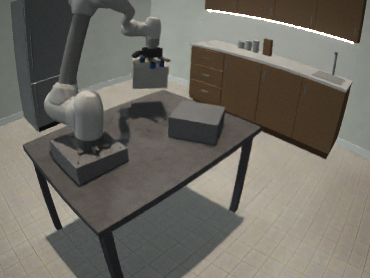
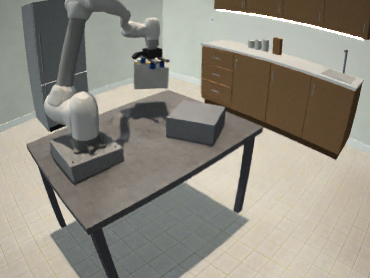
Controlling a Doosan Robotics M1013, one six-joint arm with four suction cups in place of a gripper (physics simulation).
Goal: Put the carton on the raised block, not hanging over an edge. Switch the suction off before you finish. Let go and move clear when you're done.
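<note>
The grey carton (image 1: 150, 77) (image 2: 151, 78) hangs upright under my suction gripper (image 1: 152, 62) (image 2: 151, 62), whose blue cups meet its top. The carton is in the air above the far side of the table, with a shadow on the table top below it. The raised block (image 1: 197, 122) (image 2: 195, 122), a grey box with a flat top, stands on the table to the right of the carton and lower than it. The carton and the block are apart. The contact of each single cup is too small to tell.
The arm's base stands on a grey plinth (image 1: 102, 165) (image 2: 99, 165) at the left of the table (image 1: 150, 175) (image 2: 145, 175). Behind are a counter with brown cabinets (image 1: 280, 92) (image 2: 290, 95) and a tall grey fridge (image 1: 45, 50) (image 2: 50, 55).
</note>
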